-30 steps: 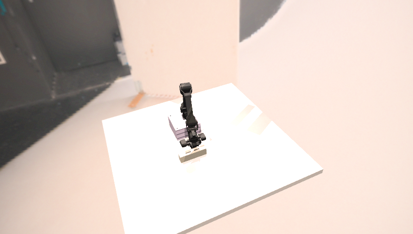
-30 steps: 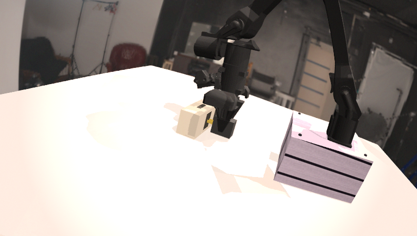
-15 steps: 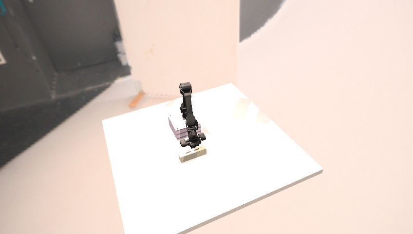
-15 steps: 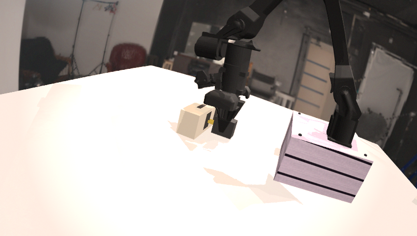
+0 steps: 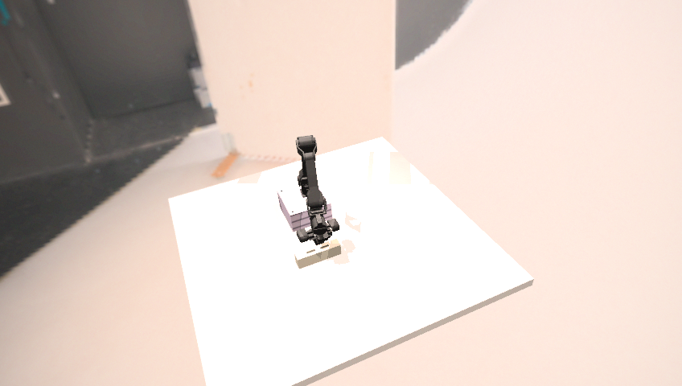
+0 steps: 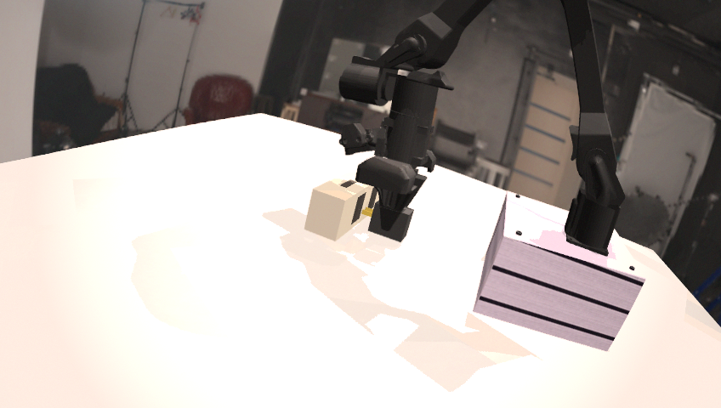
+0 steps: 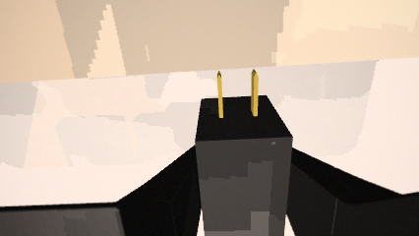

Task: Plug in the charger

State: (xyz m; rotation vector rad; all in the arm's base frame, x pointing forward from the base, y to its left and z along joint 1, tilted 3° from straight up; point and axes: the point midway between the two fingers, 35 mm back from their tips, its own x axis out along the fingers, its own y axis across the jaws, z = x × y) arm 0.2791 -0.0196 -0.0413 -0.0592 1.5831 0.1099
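My gripper tip is 20 mm short of the black two-prong charger and 10 mm below it.
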